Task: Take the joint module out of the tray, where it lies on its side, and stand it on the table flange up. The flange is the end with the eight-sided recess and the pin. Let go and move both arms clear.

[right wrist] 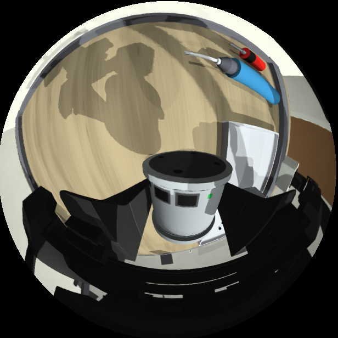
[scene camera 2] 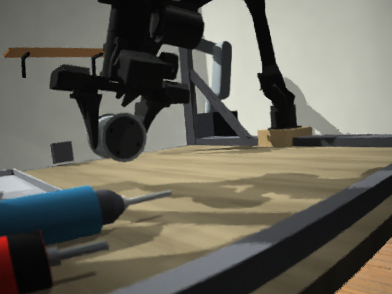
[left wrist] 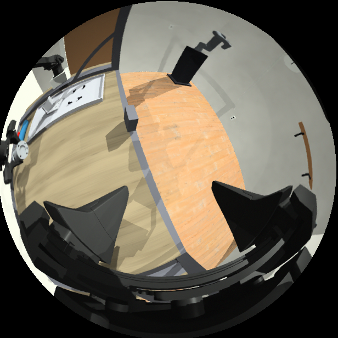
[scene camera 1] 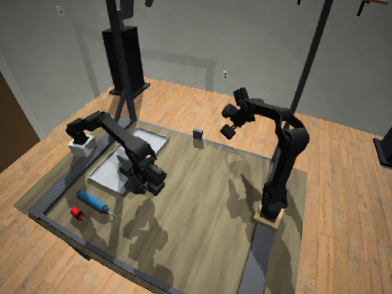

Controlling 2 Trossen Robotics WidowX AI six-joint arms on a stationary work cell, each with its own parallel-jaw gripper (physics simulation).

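Frame: origin at the left arm's base, x ahead, y left, z up, level; centimetres.
Where they show: left gripper, between the fingertips: (scene camera 2: 119, 102) (scene camera 1: 231, 127); right gripper, between the fingertips: (scene camera 2: 115, 150) (scene camera 1: 143, 186); left arm's base, origin of its link: (scene camera 2: 284, 128) (scene camera 1: 269, 213); right arm's base, origin of its link: (scene camera 1: 80, 140).
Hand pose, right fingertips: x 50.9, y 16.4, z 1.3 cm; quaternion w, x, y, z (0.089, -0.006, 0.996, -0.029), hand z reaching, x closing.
Each offset is from my right fingertips to the top centre of the thing. "*": to the spot under its first point. Level surfaces: height alone.
The joint module {* dx -0.2, dy +2.9, dz +1.7 cm} (scene camera 2: 123, 137) (left wrist: 21, 150) (right wrist: 184, 205) is pale grey and cylindrical. My right gripper (scene camera 1: 142, 187) is shut on its sides and holds it in the air above the table {dz -5.4 cm} (scene camera 1: 192, 215), beside the tray {dx +20.7, dy -13.0, dz -3.8 cm} (scene camera 1: 106, 171) (left wrist: 95, 94) (right wrist: 268, 150). It lies roughly horizontal; its dark end with small holes faces scene camera 2, and a pale round end shows in the left wrist view. The recess and pin cannot be made out. In scene camera 1 the arm hides the module. My left gripper (left wrist: 170, 188) is open and empty, raised near the far table edge.
A blue tool {* dx +14.3, dy +17.3, dz -1.4 cm} (scene camera 1: 92, 201) (scene camera 2: 55, 212) (right wrist: 252, 81) and a red tool {dx +14.9, dy +24.7, dz -2.0 cm} (scene camera 1: 77, 213) (right wrist: 254, 60) lie near the tray, their metal tips pointing over the table. A small dark block {dx -1.2, dy -43.9, dz +0.3 cm} (scene camera 1: 198, 134) (scene camera 2: 62, 152) (left wrist: 131, 119) stands at the far table edge. A raised frame borders the table.
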